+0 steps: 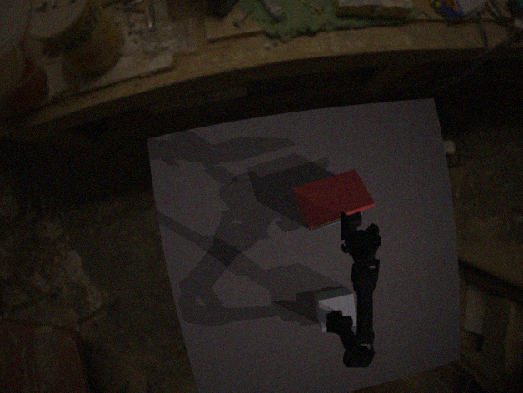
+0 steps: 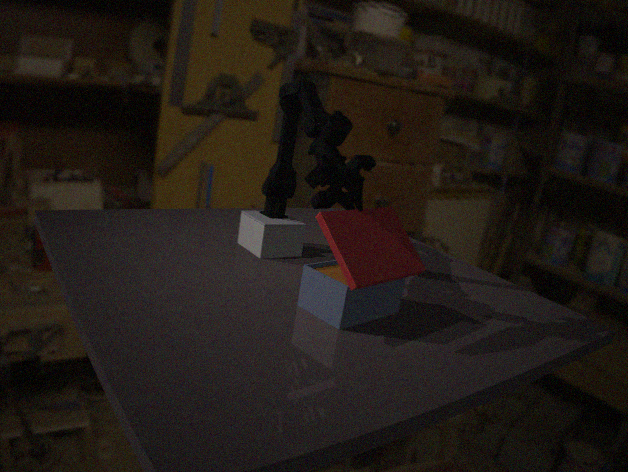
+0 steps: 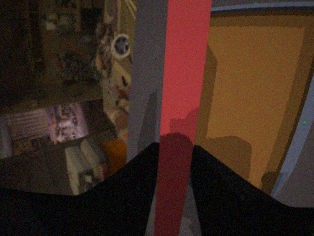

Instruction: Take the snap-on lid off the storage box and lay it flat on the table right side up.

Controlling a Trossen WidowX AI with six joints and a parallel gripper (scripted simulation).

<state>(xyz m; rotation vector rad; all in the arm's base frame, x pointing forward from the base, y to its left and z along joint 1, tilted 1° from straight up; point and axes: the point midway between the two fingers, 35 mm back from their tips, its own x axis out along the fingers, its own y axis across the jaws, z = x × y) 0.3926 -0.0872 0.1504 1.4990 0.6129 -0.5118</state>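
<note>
Right now the red lid is 60 mm ahead of my gripper tip and 50 mm below it. Also, from my gripper tip: blue storage box 180 mm below, 30 mm ahead.
</note>
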